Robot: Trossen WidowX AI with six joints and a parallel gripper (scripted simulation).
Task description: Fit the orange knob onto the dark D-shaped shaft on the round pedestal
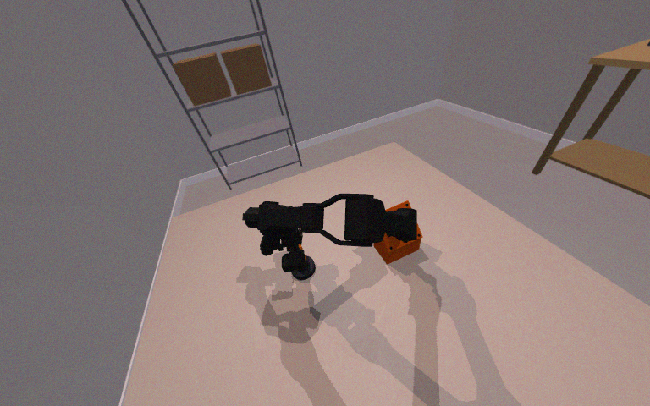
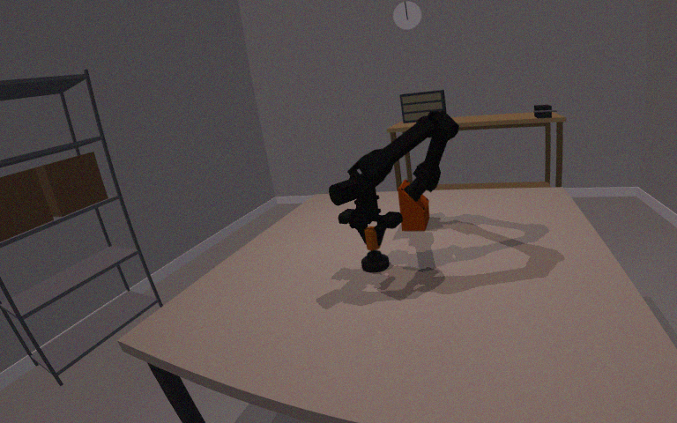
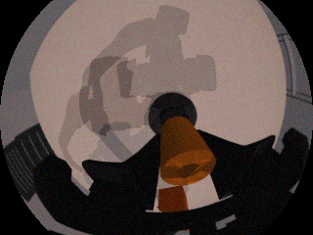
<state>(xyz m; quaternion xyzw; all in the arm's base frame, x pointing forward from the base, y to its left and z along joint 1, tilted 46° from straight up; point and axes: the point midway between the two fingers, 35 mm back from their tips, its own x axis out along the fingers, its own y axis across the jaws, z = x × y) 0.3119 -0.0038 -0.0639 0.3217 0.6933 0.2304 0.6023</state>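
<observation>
Now: the dark round pedestal 4 cm below my gripper tip. Round my gripper tip: orange knob (2 cm above).
</observation>
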